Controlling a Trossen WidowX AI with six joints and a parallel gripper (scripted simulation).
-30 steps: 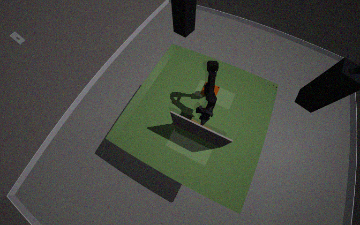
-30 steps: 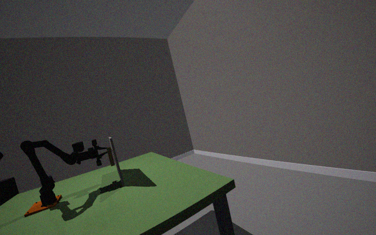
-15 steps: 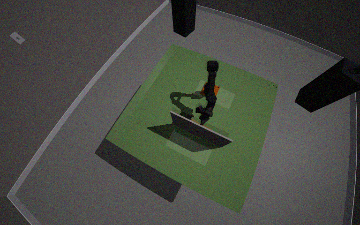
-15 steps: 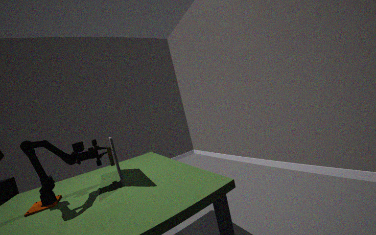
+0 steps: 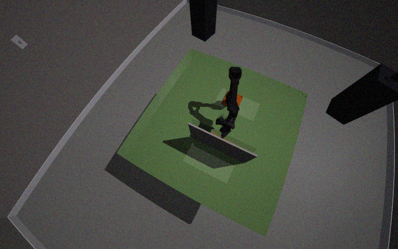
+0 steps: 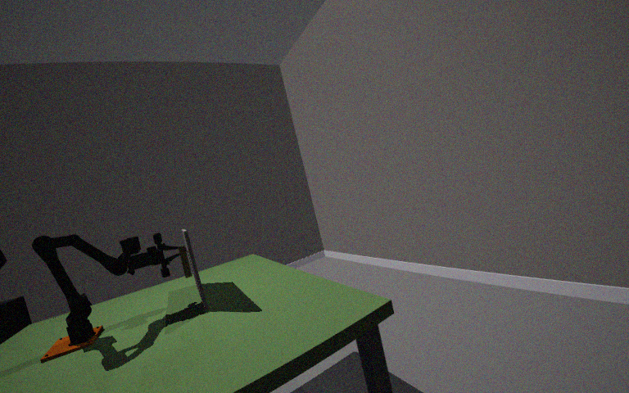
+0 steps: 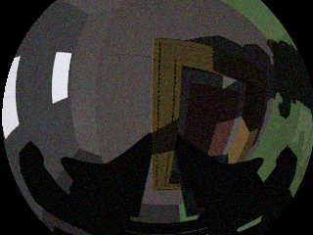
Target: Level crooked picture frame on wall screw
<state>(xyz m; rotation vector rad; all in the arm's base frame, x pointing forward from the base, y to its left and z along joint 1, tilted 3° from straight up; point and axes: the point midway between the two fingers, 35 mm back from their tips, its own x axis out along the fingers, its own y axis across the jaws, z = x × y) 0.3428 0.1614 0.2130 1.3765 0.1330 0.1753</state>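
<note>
Now: the picture frame 10 mm ahead of my gripper tip, 10 mm to the right of it and 50 mm below it. Round my gripper tip: wall panel (20 mm ahead, 10 mm to the left, 70 mm below).
</note>
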